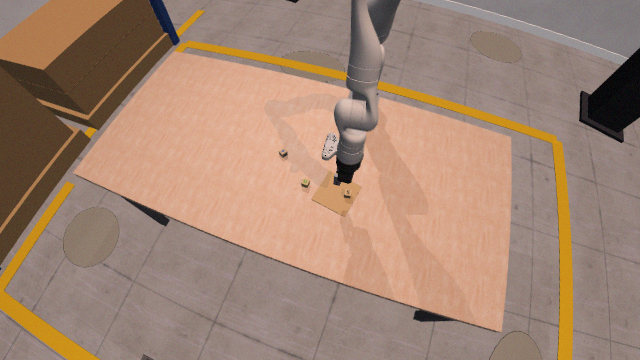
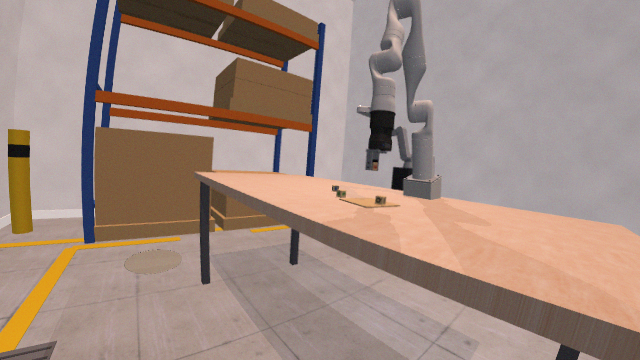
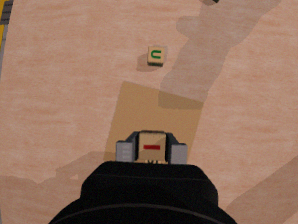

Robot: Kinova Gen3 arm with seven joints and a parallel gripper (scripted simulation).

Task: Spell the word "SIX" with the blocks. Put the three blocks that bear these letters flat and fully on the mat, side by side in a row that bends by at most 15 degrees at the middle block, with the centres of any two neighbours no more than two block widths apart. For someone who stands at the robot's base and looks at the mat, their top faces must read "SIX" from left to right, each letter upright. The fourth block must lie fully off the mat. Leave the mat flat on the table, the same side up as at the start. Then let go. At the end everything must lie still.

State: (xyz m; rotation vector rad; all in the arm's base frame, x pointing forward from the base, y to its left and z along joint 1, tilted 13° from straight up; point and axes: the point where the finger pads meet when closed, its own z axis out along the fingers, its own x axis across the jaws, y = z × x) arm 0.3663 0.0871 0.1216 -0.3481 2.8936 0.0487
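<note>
My gripper is now 12 cm above the tan mat. The rest, counted from my hand: block: right at my hand.
</note>
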